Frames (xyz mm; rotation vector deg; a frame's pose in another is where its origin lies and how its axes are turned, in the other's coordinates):
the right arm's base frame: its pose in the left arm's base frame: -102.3 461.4 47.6 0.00 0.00 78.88
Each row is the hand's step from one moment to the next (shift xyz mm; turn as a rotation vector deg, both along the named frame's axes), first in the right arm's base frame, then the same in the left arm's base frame.
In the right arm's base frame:
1: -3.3 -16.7 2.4 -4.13 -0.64 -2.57
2: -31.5 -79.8 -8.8 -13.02 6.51 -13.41
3: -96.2 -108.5 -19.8 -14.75 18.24 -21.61
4: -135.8 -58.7 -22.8 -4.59 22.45 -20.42
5: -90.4 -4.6 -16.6 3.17 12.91 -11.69
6: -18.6 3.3 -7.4 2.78 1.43 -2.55
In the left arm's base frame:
1: 15.8 -6.5 2.4 -0.17 -4.18 -2.57
2: 72.2 -46.3 -8.8 -8.90 -11.52 -13.41
3: 87.9 -115.3 -19.8 -20.74 -10.96 -21.61
4: 31.4 -144.6 -22.8 -22.91 -0.17 -20.42
5: -12.9 -89.6 -16.6 -12.06 5.60 -11.69
6: -6.8 -17.6 -7.4 -0.87 3.00 -2.55

